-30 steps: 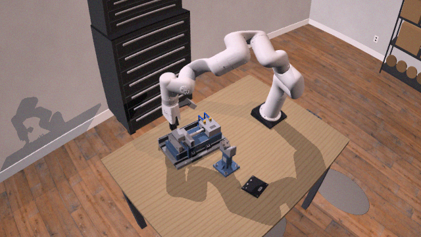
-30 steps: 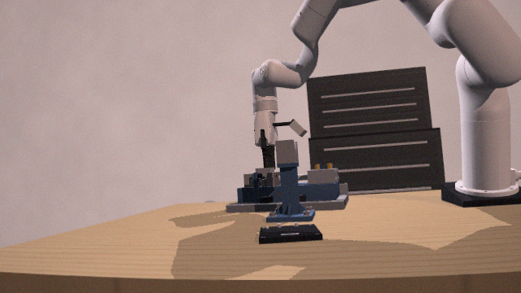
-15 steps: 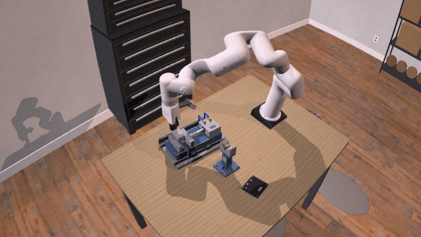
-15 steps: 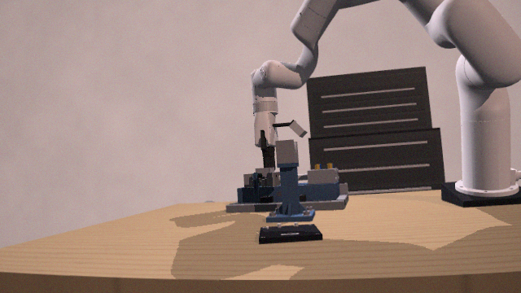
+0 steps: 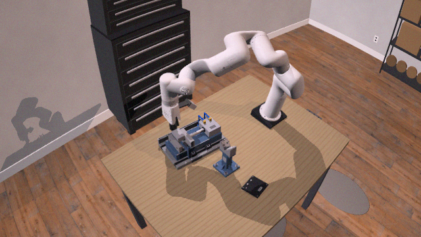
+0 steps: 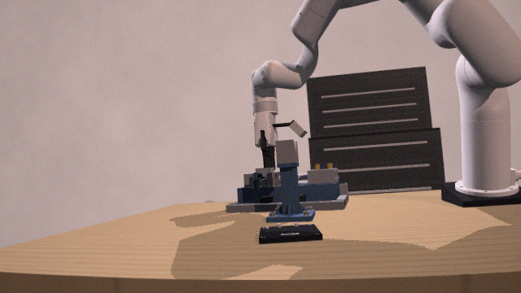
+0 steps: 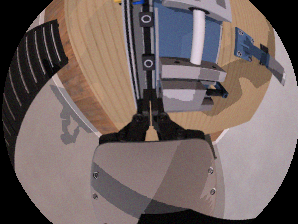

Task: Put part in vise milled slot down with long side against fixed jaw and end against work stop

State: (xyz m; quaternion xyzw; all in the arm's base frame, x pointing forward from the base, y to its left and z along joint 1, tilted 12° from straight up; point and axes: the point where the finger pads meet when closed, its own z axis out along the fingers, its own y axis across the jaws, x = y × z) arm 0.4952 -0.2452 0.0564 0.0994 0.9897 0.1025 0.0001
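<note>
Now: the part 10 mm ahead of my hand, 50 mm to the left of it and 30 mm below it. Also, from my hand: air cylinder: 150 mm behind, 100 mm to the left, 40 mm below; white cylinder rod: 70 mm behind, 80 mm to the left, 40 mm below.
</note>
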